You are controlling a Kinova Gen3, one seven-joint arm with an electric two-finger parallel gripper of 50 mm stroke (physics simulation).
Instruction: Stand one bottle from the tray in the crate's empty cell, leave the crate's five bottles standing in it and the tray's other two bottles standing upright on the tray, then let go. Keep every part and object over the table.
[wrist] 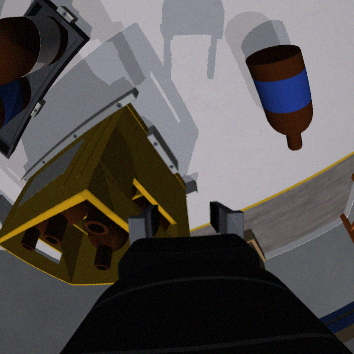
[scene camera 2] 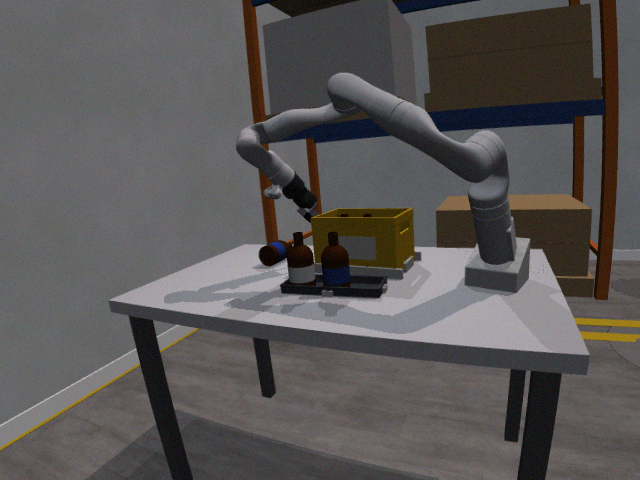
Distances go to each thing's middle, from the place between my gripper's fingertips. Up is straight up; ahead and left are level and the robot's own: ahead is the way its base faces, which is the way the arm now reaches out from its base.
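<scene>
Blue-label brown bottle (wrist: 278, 72) in my sight: 110 mm below my hand, 170 mm ahead of it, 20 mm to the left.
</scene>
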